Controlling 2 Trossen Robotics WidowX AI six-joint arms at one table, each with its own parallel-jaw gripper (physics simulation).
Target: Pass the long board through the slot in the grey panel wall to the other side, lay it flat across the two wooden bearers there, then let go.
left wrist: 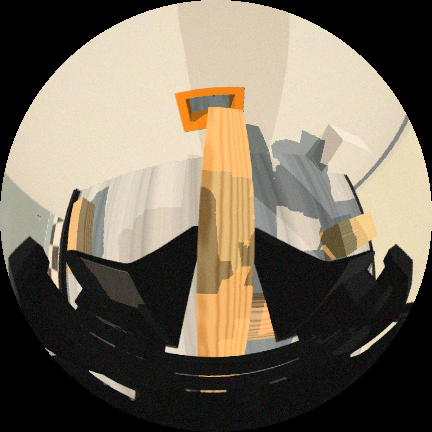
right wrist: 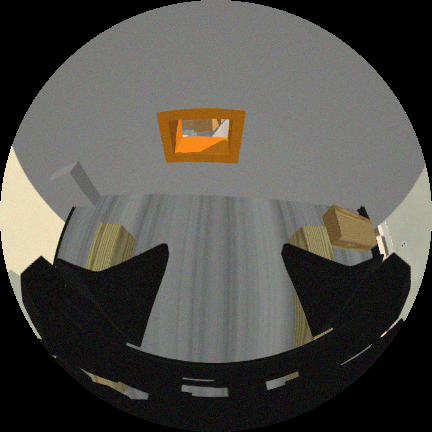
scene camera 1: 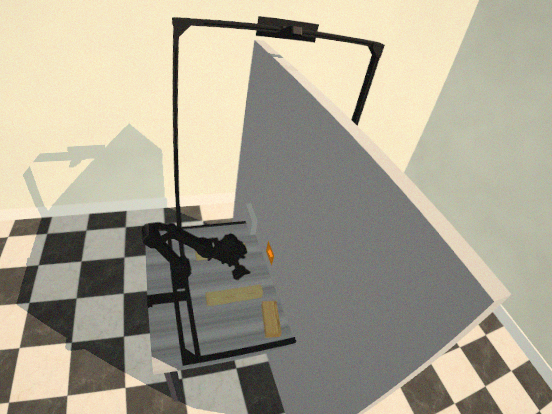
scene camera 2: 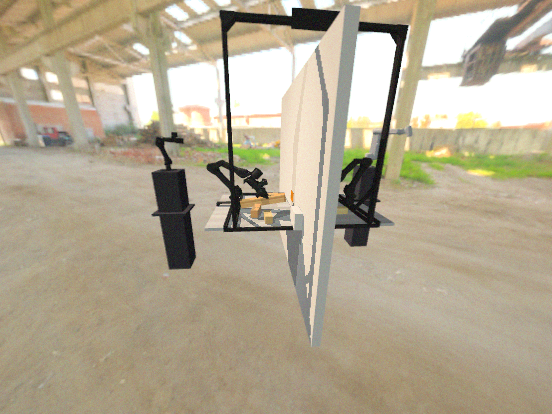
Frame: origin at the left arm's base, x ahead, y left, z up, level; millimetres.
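Seen in the pictures: left gripper, fingertip midpoint: (left wrist: 224,232) (scene camera 2: 268,197); right gripper, fingertip midpoint: (left wrist: 194,97) (right wrist: 227,250) (scene camera 1: 247,265); right arm's base, origin of the base link: (scene camera 1: 180,283) (scene camera 2: 349,203).
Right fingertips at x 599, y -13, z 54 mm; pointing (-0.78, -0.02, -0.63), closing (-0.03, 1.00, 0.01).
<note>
Offsets run from my right fingertips to a thing's top centre. "spot": to the spot under its first point.
The long board (scene camera 2: 272,199) (left wrist: 226,200) is held by my left gripper (scene camera 2: 265,195) (left wrist: 224,232), which is shut on it. Its far end overlaps the lower right of the orange-rimmed slot @[spot: dx -113, dy -47, dz +61 mm] (scene camera 1: 269,246) (scene camera 2: 292,196) (left wrist: 210,92) (right wrist: 200,114) in the left wrist view, and a small gap shows before the slot in scene camera 2. Wood also shows through the slot in the right wrist view. My right gripper (scene camera 1: 241,271) (right wrist: 227,250) is open and empty beyond the panel wall (scene camera 1: 350,225) (right wrist: 300,75). The two bearers @[dx +86, dy +120, dz -29 mm] (scene camera 1: 234,295) (scene camera 1: 201,255) @[dx +96, dy -144, dz -29 mm] (right wrist: 107,245) (right wrist: 312,240) lie apart there, partly hidden by its fingers.
A wooden block @[dx -43, dy +266, dz -35 mm] (scene camera 1: 271,319) (right wrist: 357,230) lies outside one bearer, near the wall. On the left arm's side, blocks @[dx -314, dy +261, dz -29 mm] (left wrist: 80,225) @[dx -363, dy -245, dz -23 mm] (left wrist: 350,235) lie at both sides, and another wooden piece @[dx -440, dy -116, dz -23 mm] (left wrist: 261,315) shows below the board. A pale post @[spot: dx -217, dy -276, dz +15 mm] (left wrist: 345,145) stands by the wall.
</note>
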